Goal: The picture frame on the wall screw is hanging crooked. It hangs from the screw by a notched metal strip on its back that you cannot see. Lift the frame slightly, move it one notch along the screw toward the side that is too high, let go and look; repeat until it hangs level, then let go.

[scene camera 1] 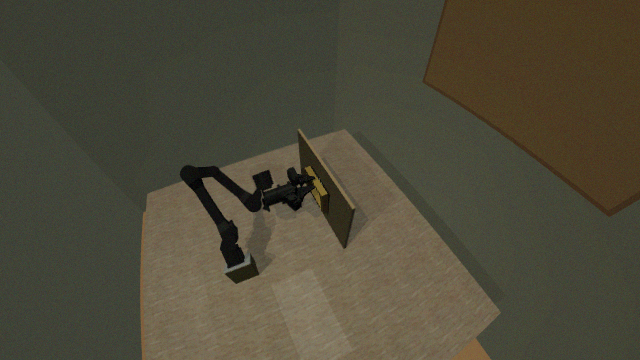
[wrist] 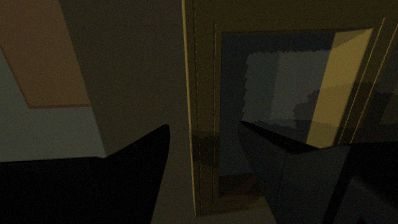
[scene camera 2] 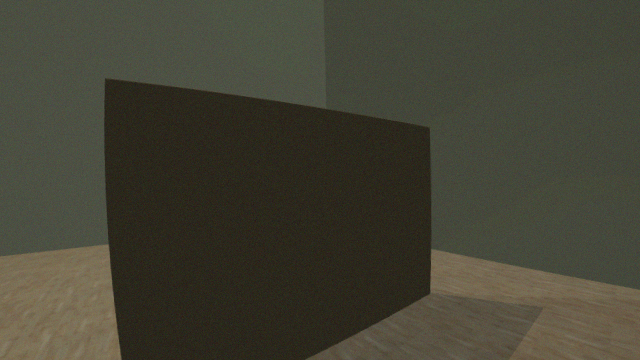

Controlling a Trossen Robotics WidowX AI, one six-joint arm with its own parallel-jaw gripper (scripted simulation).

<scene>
In view: my gripper [scene camera 1: 314, 182] and a wall board [scene camera 2: 232, 220].
My gripper is seen too in the wrist view [wrist: 203, 128]. The wall board is seen too in scene camera 1 [scene camera 1: 341, 213].
</scene>
